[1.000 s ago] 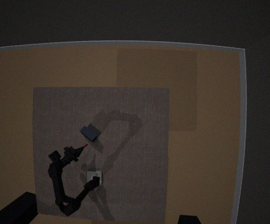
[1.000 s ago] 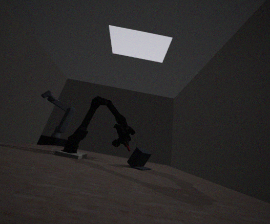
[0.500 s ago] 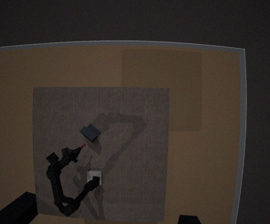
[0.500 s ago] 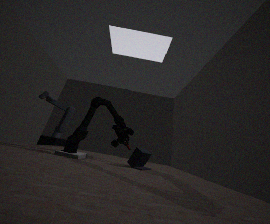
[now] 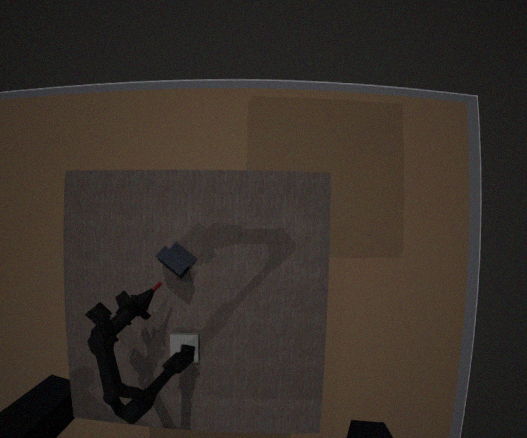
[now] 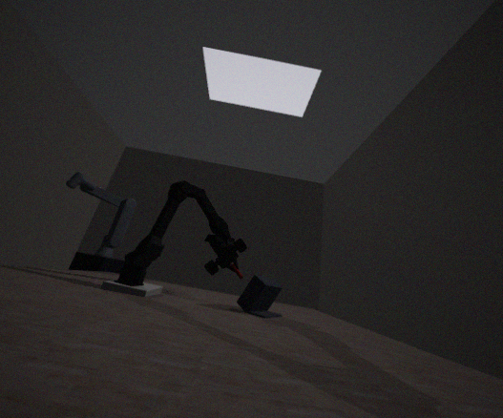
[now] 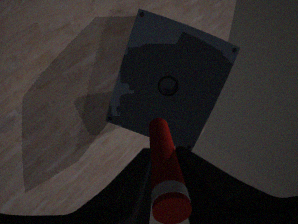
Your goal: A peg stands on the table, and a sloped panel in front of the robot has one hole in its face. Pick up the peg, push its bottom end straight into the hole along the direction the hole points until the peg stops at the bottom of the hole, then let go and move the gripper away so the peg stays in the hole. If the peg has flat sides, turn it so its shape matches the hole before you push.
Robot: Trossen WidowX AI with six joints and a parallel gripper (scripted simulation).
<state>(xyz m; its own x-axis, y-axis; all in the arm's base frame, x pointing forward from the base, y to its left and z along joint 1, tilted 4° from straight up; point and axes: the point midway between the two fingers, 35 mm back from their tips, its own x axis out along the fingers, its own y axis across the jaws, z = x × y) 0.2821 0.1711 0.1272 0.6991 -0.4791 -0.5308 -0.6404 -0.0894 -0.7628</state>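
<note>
The sloped panel lies 11 cm ahead of my gripper tip, 7 cm below it and 4 cm to the right of it. Also, from my gripper tip: peg (1 cm to the left, 1 cm behind, 1 cm above).
</note>
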